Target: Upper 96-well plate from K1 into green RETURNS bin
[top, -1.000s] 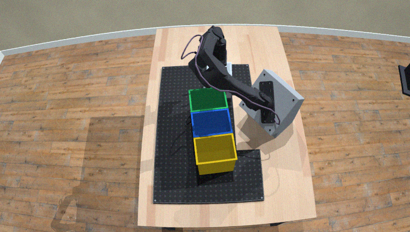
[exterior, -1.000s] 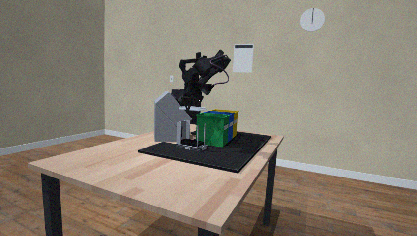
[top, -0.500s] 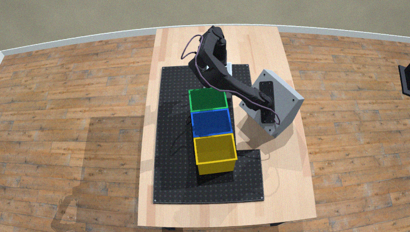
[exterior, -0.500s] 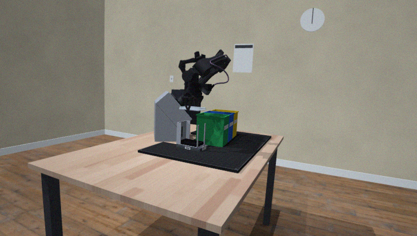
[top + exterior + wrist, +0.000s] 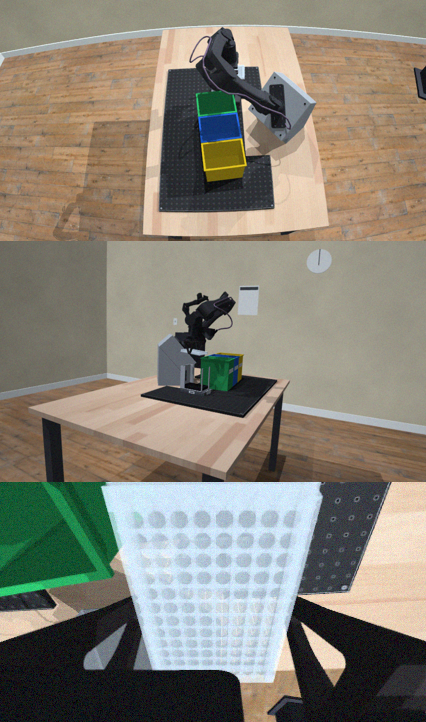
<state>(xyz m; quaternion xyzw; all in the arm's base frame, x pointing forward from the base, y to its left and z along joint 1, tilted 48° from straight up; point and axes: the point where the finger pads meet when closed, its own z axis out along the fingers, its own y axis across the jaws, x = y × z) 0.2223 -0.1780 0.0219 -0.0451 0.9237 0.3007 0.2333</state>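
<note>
Now: the green bin 17 cm to the left of my hand, 13 cm below it and 3 cm ahead of it. Round my hand: dark plate (19 cm below, 2 cm ahead); then white 96-well plate (right at my hand); then blue bin (29 cm to the left, 13 cm below, 3 cm behind).
</note>
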